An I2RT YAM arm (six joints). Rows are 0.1 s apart.
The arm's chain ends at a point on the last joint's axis. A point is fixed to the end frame.
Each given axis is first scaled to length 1.
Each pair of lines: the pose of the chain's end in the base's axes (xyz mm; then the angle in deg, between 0 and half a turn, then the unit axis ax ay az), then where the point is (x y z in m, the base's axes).
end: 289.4, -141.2, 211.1, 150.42, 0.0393, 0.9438, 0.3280
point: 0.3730 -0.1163 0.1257
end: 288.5, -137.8, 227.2, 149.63, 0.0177, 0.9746, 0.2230
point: 0.3727 -0.1330 0.1389
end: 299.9, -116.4, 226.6, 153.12, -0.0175, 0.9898, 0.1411
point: 0.3791 -0.1243 0.1340
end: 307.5, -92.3, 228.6, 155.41, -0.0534, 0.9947, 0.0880
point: 0.3844 -0.1074 0.1350
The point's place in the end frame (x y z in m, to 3 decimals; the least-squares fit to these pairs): -0.029 -0.039 0.112
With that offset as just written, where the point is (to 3 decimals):
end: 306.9, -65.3, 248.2, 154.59, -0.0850, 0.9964, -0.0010
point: 0.387 -0.095 0.161
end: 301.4, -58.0, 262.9, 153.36, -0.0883, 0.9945, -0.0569
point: 0.383 -0.098 0.182
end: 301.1, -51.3, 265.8, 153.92, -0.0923, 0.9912, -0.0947
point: 0.382 -0.098 0.188
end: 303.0, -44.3, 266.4, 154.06, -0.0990, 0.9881, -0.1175
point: 0.385 -0.095 0.191
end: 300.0, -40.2, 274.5, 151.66, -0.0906, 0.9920, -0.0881
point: 0.384 -0.086 0.199
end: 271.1, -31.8, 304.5, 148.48, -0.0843, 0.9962, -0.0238
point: 0.360 -0.065 0.228
